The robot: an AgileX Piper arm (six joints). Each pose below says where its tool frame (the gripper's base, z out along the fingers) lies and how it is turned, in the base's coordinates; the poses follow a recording.
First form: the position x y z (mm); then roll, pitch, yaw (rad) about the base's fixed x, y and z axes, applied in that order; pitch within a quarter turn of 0, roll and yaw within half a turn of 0.
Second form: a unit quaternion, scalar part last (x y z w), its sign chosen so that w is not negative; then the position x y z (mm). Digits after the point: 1 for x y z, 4 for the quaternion.
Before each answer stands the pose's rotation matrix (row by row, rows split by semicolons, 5 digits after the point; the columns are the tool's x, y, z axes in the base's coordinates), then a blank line. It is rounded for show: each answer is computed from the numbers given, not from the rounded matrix.
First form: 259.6 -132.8 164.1 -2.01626 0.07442 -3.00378
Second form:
-0.98778 0.00727 0.15570; -0.13700 0.43601 -0.88945; -0.07435 -0.89991 -0.42968

-0.0384 0.8446 -0.5296 0.0681 259.6 -132.8 164.1
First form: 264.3 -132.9 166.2 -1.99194 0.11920 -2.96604
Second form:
-0.97764 0.03546 0.20726; -0.17341 0.42148 -0.89010; -0.11892 -0.90615 -0.40590

-0.0412 0.8374 -0.5363 0.0974 264.3 -132.9 166.2
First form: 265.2 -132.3 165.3 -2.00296 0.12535 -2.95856
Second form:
-0.97558 0.03540 0.21677; -0.18058 0.43250 -0.88336; -0.12502 -0.90094 -0.41555

-0.0432 0.8402 -0.5309 0.1017 265.2 -132.3 165.3
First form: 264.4 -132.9 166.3 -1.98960 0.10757 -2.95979
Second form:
-0.97783 0.02294 0.20812; -0.17976 0.41770 -0.89063; -0.10736 -0.90830 -0.40432

-0.0469 0.8366 -0.5375 0.0943 264.4 -132.9 166.3
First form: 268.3 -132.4 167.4 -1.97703 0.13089 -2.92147
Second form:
-0.96752 0.03072 0.25091; -0.21648 0.41180 -0.88519; -0.13052 -0.91076 -0.39177

-0.0558 0.8323 -0.5394 0.1146 268.3 -132.4 167.4
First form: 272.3 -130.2 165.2 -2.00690 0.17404 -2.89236
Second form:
-0.95446 0.04791 0.29446; -0.24293 0.44807 -0.86036; -0.17316 -0.89271 -0.41603

-0.0581 0.8394 -0.5221 0.1393 272.3 -130.2 165.2
